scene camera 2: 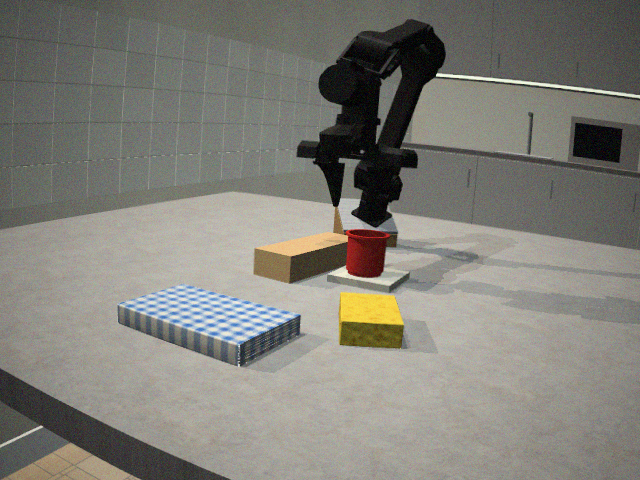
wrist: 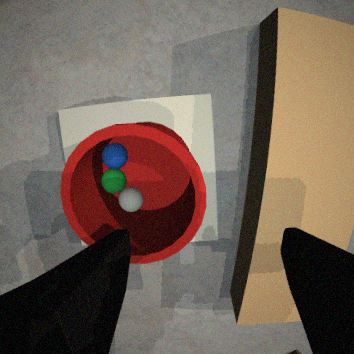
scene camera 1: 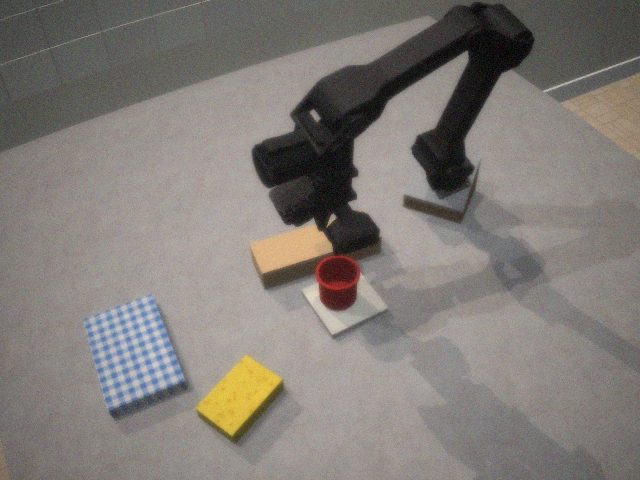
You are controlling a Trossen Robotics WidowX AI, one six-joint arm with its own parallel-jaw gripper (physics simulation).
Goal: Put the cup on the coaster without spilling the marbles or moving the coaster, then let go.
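Frame: origin at the arm's base, x down, y right, z back, level; metres.
Seen in the pictures: gripper, fingertip midpoint: (scene camera 2: 351,208) (wrist: 207,241) (scene camera 1: 329,242); arm's base, link origin: (scene camera 2: 371,214) (scene camera 1: 448,178).
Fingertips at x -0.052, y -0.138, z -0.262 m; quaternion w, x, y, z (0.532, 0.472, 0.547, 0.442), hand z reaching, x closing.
Observation:
Offsets run from my fingertips to a thing's top centre.
The red cup @(dx +0.034, dy -0.032, dz +0.003 m) (scene camera 1: 338,297) (scene camera 2: 366,255) (wrist: 199,192) stands upright on the pale square coaster @(dx +0.098, dy -0.037, dz +0.012 m) (scene camera 1: 336,324) (scene camera 2: 390,282) (wrist: 202,130). In the wrist view a blue marble @(dx +0.075, dy -0.052, dz -0.004 m) (wrist: 115,155), a green marble @(dx +0.075, dy -0.051, dz +0.012 m) (wrist: 113,181) and a white marble @(dx +0.075, dy -0.038, dz +0.023 m) (wrist: 131,199) lie inside the cup. My gripper (wrist: 207,241) is open with nothing between its fingers. It is raised above and behind the cup, clear of it in scene camera 2; in the wrist view one fingertip overlaps the cup's near rim from above and the other shows over the wooden block.
The wooden block @(dx +0.067, dy +0.072, dz -0.005 m) (scene camera 1: 292,252) (scene camera 2: 305,253) (wrist: 315,125) lies close beside the coaster. A yellow sponge @(dx +0.079, dy -0.170, dz -0.181 m) (scene camera 1: 240,395) (scene camera 2: 369,312) and a blue-and-white checked cloth block @(dx +0.084, dy -0.049, dz -0.330 m) (scene camera 1: 133,351) (scene camera 2: 206,315) lie on the table farther out from the arm's base.

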